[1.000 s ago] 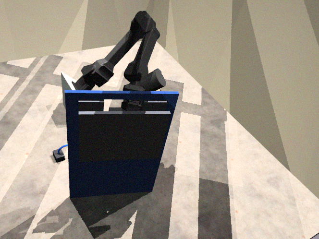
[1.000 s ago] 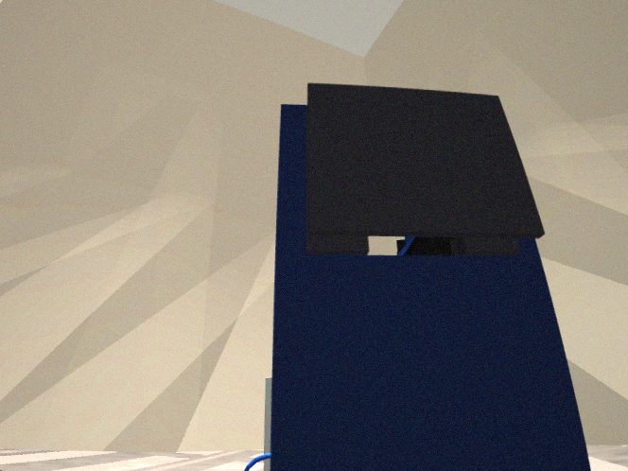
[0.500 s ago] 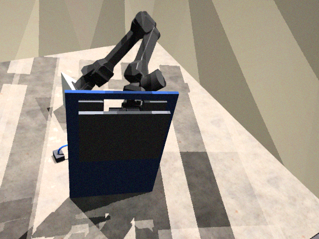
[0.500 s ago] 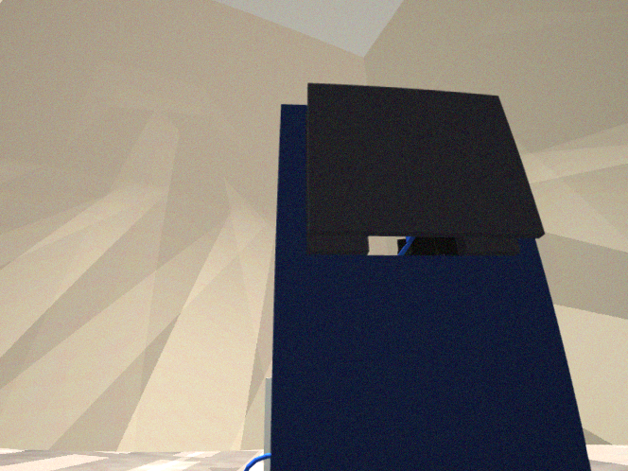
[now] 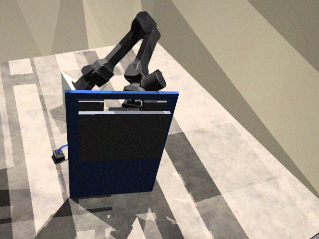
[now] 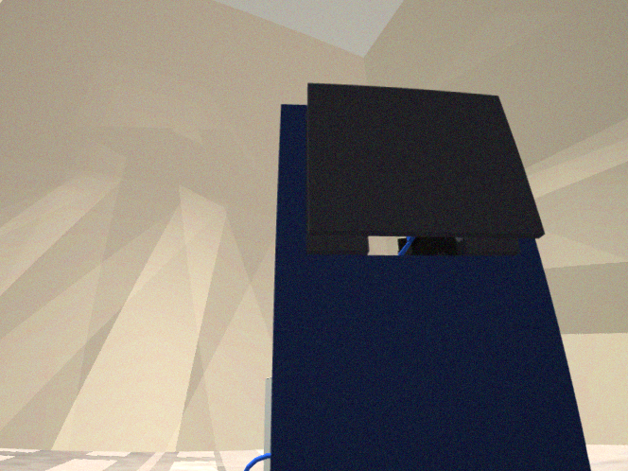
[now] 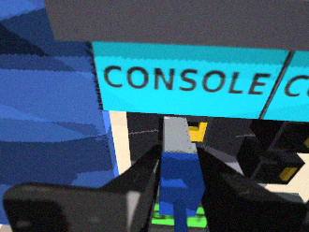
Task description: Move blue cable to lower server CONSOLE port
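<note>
The blue plug is right at my gripper tip. Also, from my gripper tip: black block 290 mm below, 210 mm behind, 150 mm to the right.
</note>
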